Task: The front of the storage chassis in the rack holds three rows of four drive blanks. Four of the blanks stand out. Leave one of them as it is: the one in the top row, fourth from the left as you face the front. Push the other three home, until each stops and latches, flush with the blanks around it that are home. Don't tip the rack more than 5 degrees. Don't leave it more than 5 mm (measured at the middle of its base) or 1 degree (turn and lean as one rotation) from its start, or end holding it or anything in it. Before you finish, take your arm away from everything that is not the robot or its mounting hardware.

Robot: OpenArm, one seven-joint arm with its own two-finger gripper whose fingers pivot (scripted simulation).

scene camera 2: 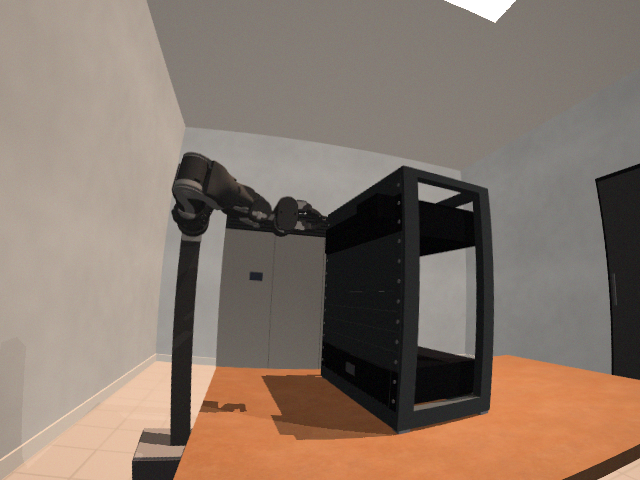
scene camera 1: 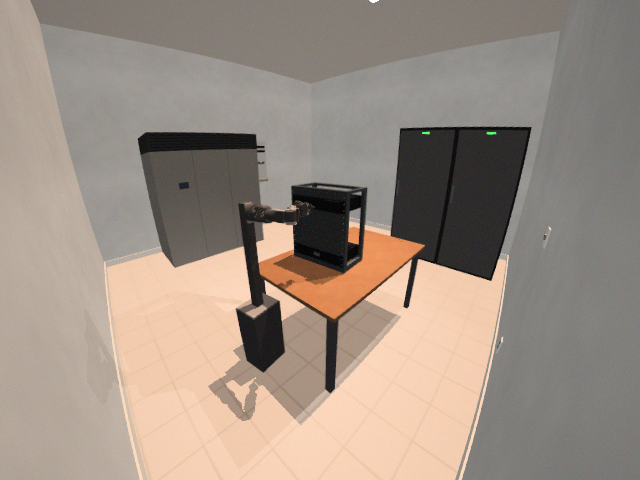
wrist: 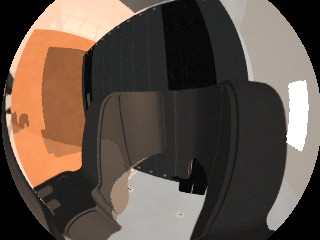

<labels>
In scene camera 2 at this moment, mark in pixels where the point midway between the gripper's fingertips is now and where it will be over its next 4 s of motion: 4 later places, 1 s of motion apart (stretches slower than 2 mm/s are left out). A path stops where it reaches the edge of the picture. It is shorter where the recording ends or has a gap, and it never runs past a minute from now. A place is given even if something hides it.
The gripper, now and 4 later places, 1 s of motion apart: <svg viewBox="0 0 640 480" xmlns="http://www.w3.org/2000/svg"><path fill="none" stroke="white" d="M322 220L337 219L357 223L363 222L373 224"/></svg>
</labels>
